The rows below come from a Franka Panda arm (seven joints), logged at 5 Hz.
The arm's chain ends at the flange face. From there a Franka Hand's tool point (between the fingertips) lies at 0.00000 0.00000 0.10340 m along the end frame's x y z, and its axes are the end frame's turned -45 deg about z.
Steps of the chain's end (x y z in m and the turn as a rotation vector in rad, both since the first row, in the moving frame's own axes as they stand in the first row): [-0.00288, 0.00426, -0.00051, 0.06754, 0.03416, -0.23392]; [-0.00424, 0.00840, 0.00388, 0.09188, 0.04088, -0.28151]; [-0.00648, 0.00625, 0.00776, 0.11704, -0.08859, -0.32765]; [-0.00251, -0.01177, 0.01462, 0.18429, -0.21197, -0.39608]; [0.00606, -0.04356, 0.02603, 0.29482, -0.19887, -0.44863]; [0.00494, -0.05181, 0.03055, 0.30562, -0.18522, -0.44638]
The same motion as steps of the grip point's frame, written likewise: [0.00203, -0.00231, -0.00080, 0.02360, 0.07191, -0.23392]; [0.00010, -0.00209, 0.00336, 0.03606, 0.09388, -0.28151]; [-0.00940, -0.01521, 0.00666, 0.14540, 0.02012, -0.32765]; [-0.00102, -0.03755, 0.01062, 0.28020, -0.01957, -0.39608]; [0.03385, -0.06220, 0.01967, 0.34909, 0.06785, -0.44863]; [0.04067, -0.06902, 0.02413, 0.34708, 0.08514, -0.44638]
